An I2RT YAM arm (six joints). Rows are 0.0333 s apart.
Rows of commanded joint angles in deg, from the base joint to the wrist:
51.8 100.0 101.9 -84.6 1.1 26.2
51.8 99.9 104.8 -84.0 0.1 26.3
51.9 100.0 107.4 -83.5 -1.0 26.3
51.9 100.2 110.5 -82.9 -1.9 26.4
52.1 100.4 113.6 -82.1 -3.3 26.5
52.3 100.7 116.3 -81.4 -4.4 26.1
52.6 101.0 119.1 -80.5 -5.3 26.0
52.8 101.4 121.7 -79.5 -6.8 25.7
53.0 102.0 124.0 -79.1 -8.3 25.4
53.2 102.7 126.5 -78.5 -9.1 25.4
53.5 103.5 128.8 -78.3 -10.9 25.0
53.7 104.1 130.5 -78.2 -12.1 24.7
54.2 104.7 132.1 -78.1 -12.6 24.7
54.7 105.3 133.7 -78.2 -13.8 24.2
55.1 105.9 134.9 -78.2 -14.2 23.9
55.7 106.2 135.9 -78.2 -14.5 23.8
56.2 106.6 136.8 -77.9 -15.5 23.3
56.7 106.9 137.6 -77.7 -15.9 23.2
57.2 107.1 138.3 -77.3 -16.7 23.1
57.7 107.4 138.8 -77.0 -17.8 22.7
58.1 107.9 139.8 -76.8 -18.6 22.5
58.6 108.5 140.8 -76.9 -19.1 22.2
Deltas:
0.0 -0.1 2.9 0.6 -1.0 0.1
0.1 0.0 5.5 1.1 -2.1 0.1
0.1 0.2 8.6 1.7 -3.0 0.2
0.3 0.4 11.7 2.5 -4.4 0.3
0.5 0.7 14.4 3.2 -5.5 -0.1
0.8 1.0 17.2 4.1 -6.4 -0.2
1.0 1.4 19.8 5.1 -7.9 -0.5
1.2 2.0 22.1 5.5 -9.4 -0.8
1.4 2.7 24.6 6.1 -10.2 -0.8
1.7 3.5 26.9 6.3 -12.0 -1.2
1.9 4.1 28.6 6.4 -13.2 -1.5
2.4 4.7 30.2 6.5 -13.7 -1.5
2.9 5.3 31.8 6.4 -14.9 -2.0
3.3 5.9 33.0 6.4 -15.3 -2.3
3.9 6.2 34.0 6.4 -15.6 -2.4
4.4 6.6 34.9 6.7 -16.6 -2.9
4.9 6.9 35.7 6.9 -17.0 -3.0
5.4 7.1 36.4 7.3 -17.8 -3.1
5.9 7.4 36.9 7.6 -18.9 -3.5
6.3 7.9 37.9 7.8 -19.7 -3.7
6.8 8.5 38.9 7.7 -20.2 -4.0

